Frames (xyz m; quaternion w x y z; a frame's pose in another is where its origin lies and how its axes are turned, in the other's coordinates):
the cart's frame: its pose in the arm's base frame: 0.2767 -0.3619 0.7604 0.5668 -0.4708 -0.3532 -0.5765
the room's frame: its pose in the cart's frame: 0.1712 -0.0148 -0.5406 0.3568 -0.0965 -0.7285 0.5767
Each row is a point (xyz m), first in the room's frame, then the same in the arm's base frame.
Working: the room's frame: its pose in the arm's base frame: 0.1998 -0.9239 0.7577 0.2320 -0.8464 -0.2118 0.4301

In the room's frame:
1: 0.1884 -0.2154 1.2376
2: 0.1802 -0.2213 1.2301
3: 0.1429 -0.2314 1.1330
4: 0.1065 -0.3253 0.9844
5: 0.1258 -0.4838 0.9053
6: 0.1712 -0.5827 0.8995
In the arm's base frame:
1: -0.7553 -0.3854 0.1163
2: -0.7545 -0.3868 0.1288
3: -0.6960 -0.4199 0.2088
4: -0.6078 -0.3962 0.3633
5: -0.5572 -0.2748 0.4836
6: -0.5436 -0.1713 0.5149

